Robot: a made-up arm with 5 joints.
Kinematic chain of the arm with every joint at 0, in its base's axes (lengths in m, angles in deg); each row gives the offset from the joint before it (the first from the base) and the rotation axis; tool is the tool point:
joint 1: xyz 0 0 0.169 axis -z
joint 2: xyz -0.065 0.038 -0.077 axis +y
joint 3: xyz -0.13 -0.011 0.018 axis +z
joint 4: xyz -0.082 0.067 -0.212 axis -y
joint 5: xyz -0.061 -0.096 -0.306 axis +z
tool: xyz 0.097 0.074 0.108
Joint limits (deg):
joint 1: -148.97..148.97
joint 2: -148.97..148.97
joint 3: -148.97..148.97
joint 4: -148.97..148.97
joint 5: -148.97..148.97
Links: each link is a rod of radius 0.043 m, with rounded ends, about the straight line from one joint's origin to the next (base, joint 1, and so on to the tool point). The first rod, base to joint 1, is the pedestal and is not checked.
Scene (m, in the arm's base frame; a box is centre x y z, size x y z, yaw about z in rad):
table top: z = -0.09
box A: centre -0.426 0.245 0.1 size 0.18 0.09 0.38 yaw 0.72
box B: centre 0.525 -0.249 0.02 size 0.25 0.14 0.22 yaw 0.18
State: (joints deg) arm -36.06 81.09 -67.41 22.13 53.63
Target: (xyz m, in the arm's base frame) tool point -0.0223 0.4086 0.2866
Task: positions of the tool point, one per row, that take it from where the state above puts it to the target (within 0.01 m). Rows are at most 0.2 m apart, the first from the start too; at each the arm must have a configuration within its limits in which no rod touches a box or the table.
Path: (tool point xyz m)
1: -0.4806 -0.0893 0.2097
2: -0.4586 0.0182 0.3118
3: -0.3886 0.1282 0.3908
4: -0.2798 0.2247 0.4363
5: -0.1482 0.2954 0.4430
6: -0.1328 0.3411 0.3978
7: -0.0898 0.3831 0.3440
8: -0.0223 0.4086 0.2866

